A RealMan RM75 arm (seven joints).
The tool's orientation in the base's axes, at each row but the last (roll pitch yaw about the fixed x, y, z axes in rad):
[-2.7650, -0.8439, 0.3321]
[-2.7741, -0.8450, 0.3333]
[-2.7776, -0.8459, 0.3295]
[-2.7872, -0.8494, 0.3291]
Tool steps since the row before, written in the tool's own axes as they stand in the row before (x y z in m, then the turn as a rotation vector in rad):
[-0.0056, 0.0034, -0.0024, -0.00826, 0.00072, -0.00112]
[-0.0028, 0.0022, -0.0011, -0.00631, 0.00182, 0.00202]
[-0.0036, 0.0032, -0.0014, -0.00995, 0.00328, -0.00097]
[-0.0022, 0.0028, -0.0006, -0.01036, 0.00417, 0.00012]
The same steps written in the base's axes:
[-0.0029, -0.0053, -0.0035, -0.00539, -0.00300, -0.00566]
[-0.0011, -0.0030, -0.0019, -0.00184, -0.00167, -0.00640]
[-0.0012, -0.0041, -0.0026, -0.00495, -0.00530, -0.00762]
[-0.0002, -0.0031, -0.0019, -0.00412, -0.00549, -0.00881]

